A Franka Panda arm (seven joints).
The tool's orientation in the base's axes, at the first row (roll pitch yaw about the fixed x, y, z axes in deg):
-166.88, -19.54, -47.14
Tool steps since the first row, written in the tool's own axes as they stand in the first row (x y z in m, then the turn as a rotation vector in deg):
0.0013, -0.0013, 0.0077, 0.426, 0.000, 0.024
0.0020, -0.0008, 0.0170, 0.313, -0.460, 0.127
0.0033, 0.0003, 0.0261, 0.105, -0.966, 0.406
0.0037, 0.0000, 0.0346, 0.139, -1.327, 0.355
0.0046, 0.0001, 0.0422, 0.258, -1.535, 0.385
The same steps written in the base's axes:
0.0047, -0.0006, -0.0064, 0.282, -0.296, 0.120
0.0084, -0.0022, -0.0148, 0.555, 0.103, 0.087
0.0120, -0.0047, -0.0229, 0.865, 0.587, -0.131
0.0158, -0.0055, -0.0305, 1.106, 0.827, 0.005
0.0193, -0.0068, -0.0372, 1.331, 0.892, 0.061

